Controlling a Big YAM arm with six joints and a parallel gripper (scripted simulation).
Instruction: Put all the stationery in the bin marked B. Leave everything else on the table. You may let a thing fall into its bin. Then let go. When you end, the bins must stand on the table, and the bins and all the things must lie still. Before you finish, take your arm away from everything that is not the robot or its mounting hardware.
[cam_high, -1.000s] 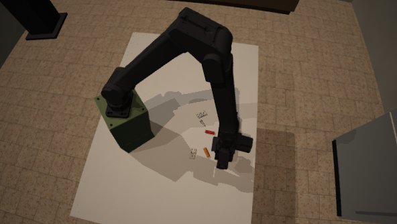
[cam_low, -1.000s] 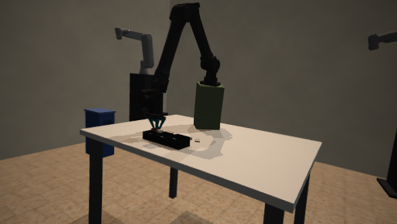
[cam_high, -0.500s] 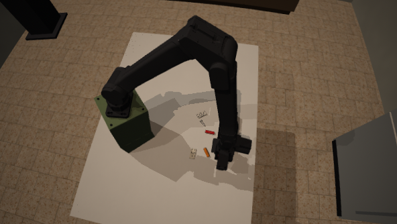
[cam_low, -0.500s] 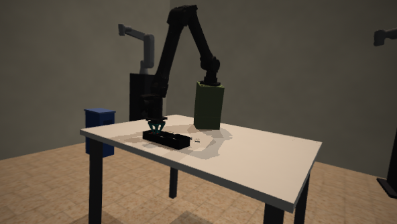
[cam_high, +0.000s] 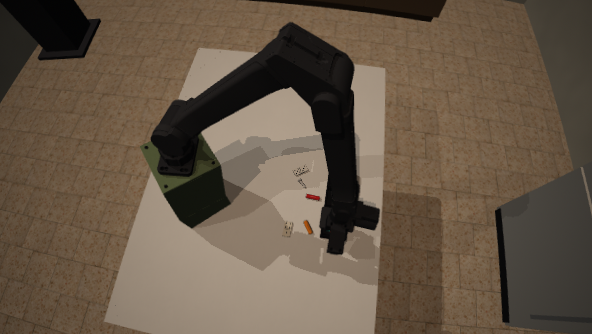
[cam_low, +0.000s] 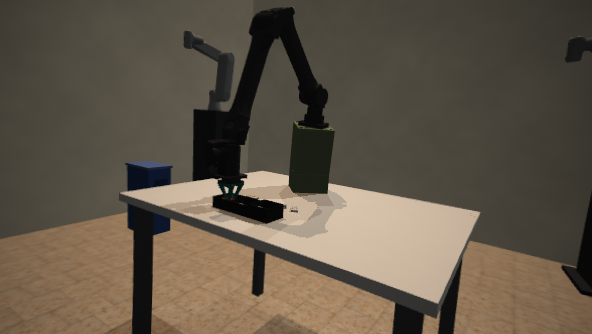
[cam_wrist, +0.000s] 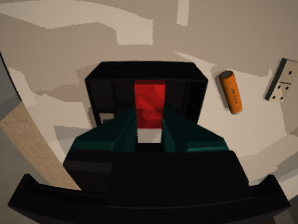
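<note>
Now: hand 10 mm to the right of the red block. From my hand the other things lie so: beige tile 150 mm behind, 20 mm below, 10 mm to the right; then row of bins 80 mm to the left, 10 mm ahead; then orange stick 80 mm behind, 20 mm below.
</note>
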